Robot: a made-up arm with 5 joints.
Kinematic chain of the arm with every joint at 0, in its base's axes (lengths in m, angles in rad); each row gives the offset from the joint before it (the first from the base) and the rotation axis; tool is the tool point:
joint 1: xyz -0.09 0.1 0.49 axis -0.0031 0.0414 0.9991
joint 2: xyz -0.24 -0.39 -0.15 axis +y
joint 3: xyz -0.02 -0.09 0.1 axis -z
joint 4: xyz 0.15 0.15 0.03 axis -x
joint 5: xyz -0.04 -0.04 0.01 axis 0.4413 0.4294 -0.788
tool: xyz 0 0.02 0.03
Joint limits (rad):
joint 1: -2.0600..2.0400
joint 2: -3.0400..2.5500
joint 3: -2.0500..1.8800
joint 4: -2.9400..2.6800
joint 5: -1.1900..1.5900
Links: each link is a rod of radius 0.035 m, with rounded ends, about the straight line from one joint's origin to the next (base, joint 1, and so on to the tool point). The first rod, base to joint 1, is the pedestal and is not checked.
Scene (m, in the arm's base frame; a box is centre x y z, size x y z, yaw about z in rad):
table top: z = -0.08
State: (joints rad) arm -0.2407 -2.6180 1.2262 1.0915 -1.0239
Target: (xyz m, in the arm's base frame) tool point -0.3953 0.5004 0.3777
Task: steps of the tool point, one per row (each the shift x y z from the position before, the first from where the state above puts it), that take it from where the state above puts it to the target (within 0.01 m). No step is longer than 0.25 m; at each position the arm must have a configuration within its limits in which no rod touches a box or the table.
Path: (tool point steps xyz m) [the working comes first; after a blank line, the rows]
Joints at the target: -1.5832 -1.7210 0.1281 1.5528 -0.7685
Straight joint move there: clear.

1: -0.0674 0.2030 0.0371
2: 0.0097 0.1993 0.0318
3: 0.0718 0.1696 0.0226
4: 0.1120 0.1263 0.0111
5: 0.1313 0.0817 -0.0007

